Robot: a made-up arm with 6 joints.
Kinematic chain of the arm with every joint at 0, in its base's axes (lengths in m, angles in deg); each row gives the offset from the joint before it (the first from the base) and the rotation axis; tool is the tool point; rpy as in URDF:
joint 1: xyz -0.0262 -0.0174 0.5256 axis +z
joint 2: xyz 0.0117 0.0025 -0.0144 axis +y
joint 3: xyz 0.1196 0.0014 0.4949 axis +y
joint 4: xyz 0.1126 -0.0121 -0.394 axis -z
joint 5: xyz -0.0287 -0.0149 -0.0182 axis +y
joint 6: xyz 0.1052 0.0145 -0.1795 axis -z
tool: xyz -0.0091 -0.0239 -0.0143 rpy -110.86 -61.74 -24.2
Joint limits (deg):
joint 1: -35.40..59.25
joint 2: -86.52..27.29
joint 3: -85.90..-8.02
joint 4: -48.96..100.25
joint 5: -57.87..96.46
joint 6: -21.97..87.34
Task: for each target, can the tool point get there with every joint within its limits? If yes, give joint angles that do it. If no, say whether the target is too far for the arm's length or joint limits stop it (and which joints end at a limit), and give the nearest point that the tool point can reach.
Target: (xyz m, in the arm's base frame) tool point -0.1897 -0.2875 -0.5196
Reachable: no: joint limits stop it (at a limit: joint 1, joint 2, joint 3, joint 4, joint 6) | nearest point 0.1118 -0.2061 0.2718 | short by 0.851 m
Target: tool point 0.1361 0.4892 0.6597
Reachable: yes | joints 51.76 -1.77 -43.31 70.16 84.58 22.37
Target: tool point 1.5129 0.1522 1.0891
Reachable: no: too far | nearest point 0.9070 0.0854 0.8598 | short by 0.651 m
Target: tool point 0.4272 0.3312 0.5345
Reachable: yes | joints 30.24 4.23 -41.10 57.53 44.91 33.70
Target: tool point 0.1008 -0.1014 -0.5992
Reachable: no: joint limits stop it (at a limit: joint 2, joint 3, joint 4, joint 6) | nearest point 0.1944 -0.1633 0.2566 | short by 0.863 m
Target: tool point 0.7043 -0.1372 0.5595
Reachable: yes | joints -4.16 14.77 -53.15 47.67 4.78 -10.68
